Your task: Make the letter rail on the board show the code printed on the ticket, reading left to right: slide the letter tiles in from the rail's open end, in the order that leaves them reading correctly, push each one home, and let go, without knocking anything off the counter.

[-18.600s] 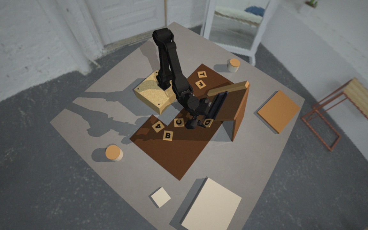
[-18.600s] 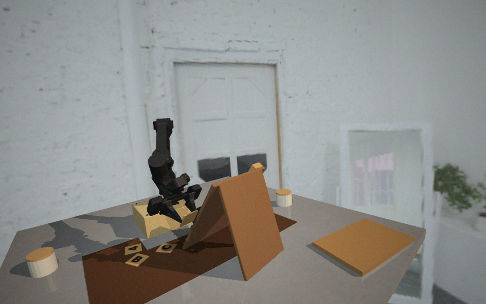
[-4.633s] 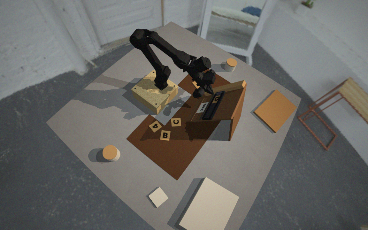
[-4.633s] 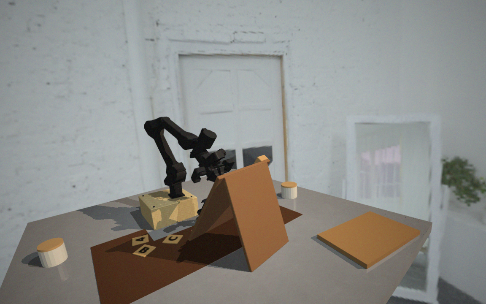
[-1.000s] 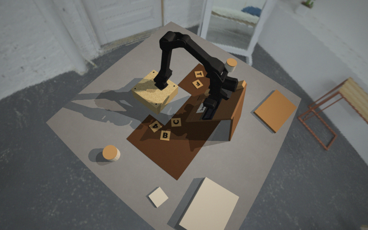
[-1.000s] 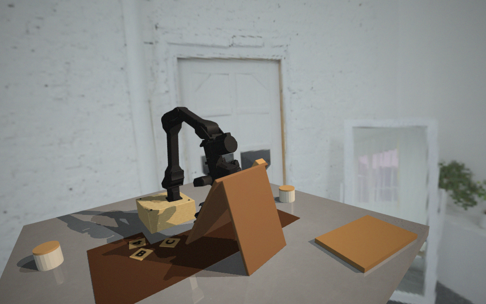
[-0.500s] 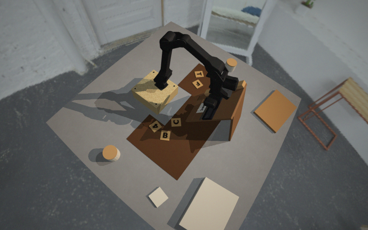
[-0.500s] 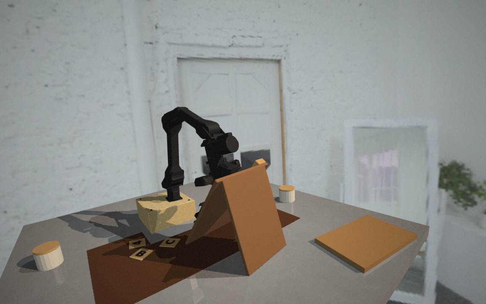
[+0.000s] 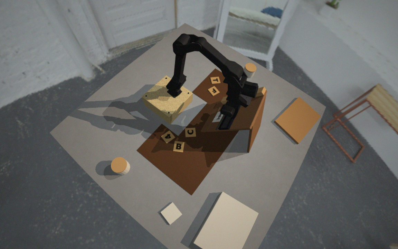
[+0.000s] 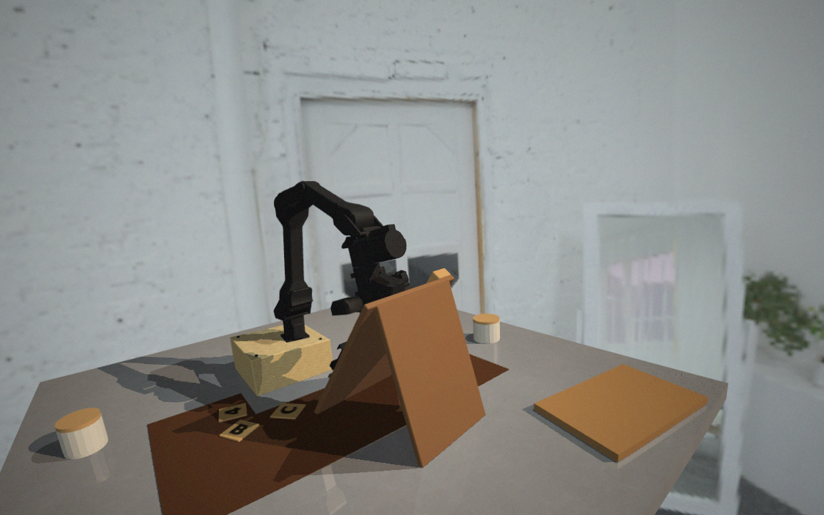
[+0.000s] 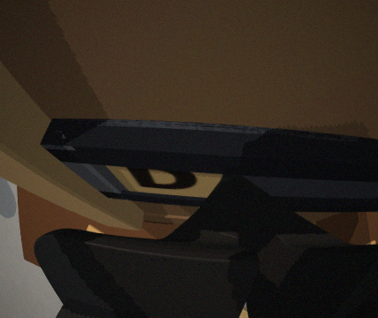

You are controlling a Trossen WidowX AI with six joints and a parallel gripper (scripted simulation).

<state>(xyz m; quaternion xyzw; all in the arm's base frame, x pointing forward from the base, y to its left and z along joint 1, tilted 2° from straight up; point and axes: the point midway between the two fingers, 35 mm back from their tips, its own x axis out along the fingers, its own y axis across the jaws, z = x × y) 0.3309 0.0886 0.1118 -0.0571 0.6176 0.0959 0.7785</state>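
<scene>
Now: gripper tip 30 mm to the right of the D tile and 10 mm past it. From my gripper tip the other things lie so: brown mat (160 mm below, 130 mm behind, 90 mm to the right); white ticket (80 mm below, 40 mm to the right, 40 mm behind); C tile (190 mm to the right, 160 mm below, 120 mm behind).
</scene>
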